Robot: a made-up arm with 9 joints. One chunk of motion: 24 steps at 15 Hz.
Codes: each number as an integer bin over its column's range. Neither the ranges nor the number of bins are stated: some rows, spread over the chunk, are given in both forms.
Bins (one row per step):
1: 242 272 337 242 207 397 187 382 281
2: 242 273 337 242 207 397 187 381 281
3: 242 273 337 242 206 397 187 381 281
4: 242 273 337 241 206 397 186 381 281
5: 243 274 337 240 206 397 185 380 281
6: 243 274 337 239 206 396 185 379 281
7: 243 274 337 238 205 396 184 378 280
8: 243 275 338 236 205 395 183 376 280
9: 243 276 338 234 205 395 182 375 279
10: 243 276 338 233 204 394 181 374 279
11: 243 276 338 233 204 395 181 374 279
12: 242 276 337 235 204 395 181 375 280
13: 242 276 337 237 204 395 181 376 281
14: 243 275 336 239 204 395 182 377 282
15: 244 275 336 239 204 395 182 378 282
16: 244 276 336 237 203 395 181 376 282
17: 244 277 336 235 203 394 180 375 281
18: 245 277 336 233 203 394 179 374 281
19: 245 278 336 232 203 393 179 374 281
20: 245 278 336 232 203 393 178 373 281
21: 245 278 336 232 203 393 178 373 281
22: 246 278 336 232 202 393 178 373 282
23: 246 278 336 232 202 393 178 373 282
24: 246 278 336 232 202 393 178 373 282
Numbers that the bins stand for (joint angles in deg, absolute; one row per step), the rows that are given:
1: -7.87 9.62 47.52 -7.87 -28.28 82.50 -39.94 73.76 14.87
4: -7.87 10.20 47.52 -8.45 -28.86 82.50 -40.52 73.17 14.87
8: -7.29 11.37 48.10 -11.37 -29.44 81.34 -42.27 70.26 14.28
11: -7.29 11.95 48.10 -13.12 -30.03 81.34 -43.44 69.09 13.70
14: -7.29 11.37 46.94 -9.62 -30.03 81.34 -42.85 70.84 15.45
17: -6.71 12.54 46.94 -11.95 -30.61 80.75 -44.02 69.67 14.87
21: -6.12 13.12 46.94 -13.70 -30.61 80.17 -45.19 68.51 14.87
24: -5.54 13.12 46.94 -13.70 -31.19 80.17 -45.19 68.51 15.45
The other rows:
2: -7.87 10.20 47.52 -7.87 -28.28 82.50 -39.94 73.17 14.87
3: -7.87 10.20 47.52 -7.87 -28.86 82.50 -39.94 73.17 14.87
5: -7.29 10.79 47.52 -9.04 -28.86 82.50 -41.11 72.59 14.87
6: -7.29 10.79 47.52 -9.62 -28.86 81.92 -41.11 72.01 14.87
7: -7.29 10.79 47.52 -10.20 -29.44 81.92 -41.69 71.42 14.28
9: -7.29 11.95 48.10 -12.54 -29.44 81.34 -42.85 69.67 13.70
10: -7.29 11.95 48.10 -13.12 -30.03 80.75 -43.44 69.09 13.70
12: -7.87 11.95 47.52 -11.95 -30.03 81.34 -43.44 69.67 14.28
13: -7.87 11.95 47.52 -10.79 -30.03 81.34 -43.44 70.26 14.87
15: -6.71 11.37 46.94 -9.62 -30.03 81.34 -42.85 71.42 15.45
16: -6.71 11.95 46.94 -10.79 -30.61 81.34 -43.44 70.26 15.45
18: -6.12 12.54 46.94 -13.12 -30.61 80.75 -44.60 69.09 14.87
19: -6.12 13.12 46.94 -13.70 -30.61 80.17 -44.60 69.09 14.87
20: -6.12 13.12 46.94 -13.70 -30.61 80.17 -45.19 68.51 14.87
22: -5.54 13.12 46.94 -13.70 -31.19 80.17 -45.19 68.51 15.45
23: -5.54 13.12 46.94 -13.70 -31.19 80.17 -45.19 68.51 15.45

